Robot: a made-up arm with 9 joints.
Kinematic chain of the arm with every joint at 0, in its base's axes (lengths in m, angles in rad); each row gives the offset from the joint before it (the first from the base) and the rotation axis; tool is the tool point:
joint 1: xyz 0 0 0.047 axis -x
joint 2: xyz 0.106 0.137 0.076 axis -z
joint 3: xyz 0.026 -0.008 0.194 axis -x
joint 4: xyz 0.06 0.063 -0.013 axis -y
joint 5: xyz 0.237 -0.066 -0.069 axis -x
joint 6: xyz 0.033 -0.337 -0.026 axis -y
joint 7: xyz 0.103 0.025 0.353 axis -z
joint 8: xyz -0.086 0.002 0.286 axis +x
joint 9: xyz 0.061 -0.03 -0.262 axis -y
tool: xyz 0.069 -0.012 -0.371
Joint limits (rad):
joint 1: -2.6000..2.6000
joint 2: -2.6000..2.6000
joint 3: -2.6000..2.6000
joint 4: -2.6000..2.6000
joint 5: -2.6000..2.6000
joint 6: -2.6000..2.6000
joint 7: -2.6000..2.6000
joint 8: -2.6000..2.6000
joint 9: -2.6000..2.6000
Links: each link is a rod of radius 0.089 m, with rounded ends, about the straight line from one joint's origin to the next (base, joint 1, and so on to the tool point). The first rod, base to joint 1, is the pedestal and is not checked.
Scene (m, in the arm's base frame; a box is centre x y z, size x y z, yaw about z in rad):
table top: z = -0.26
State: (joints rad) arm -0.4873 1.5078 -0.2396 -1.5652 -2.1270 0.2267 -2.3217 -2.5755 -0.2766
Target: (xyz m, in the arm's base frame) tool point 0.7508 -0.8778 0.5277
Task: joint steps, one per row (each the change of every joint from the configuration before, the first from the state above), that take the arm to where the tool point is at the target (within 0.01 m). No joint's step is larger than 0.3 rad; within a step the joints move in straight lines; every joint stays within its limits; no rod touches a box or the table.
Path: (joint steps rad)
1: -0.1070 0.0390 0.2268 -0.0796 -0.0586 0.2592 -0.0235 -0.0049 0.0326
2: -0.1070 0.0391 0.2268 -0.0796 -0.0586 0.2592 -0.0235 -0.0049 0.0327
3: -0.1071 0.0390 0.2268 -0.0796 -0.0586 0.2592 -0.0236 -0.0049 0.0326
4: -0.1070 0.0390 0.2269 -0.0797 -0.0587 0.2592 -0.0235 -0.0049 0.0327
5: -0.1070 0.0390 0.2268 -0.0796 -0.0586 0.2592 -0.0235 -0.0049 0.0326

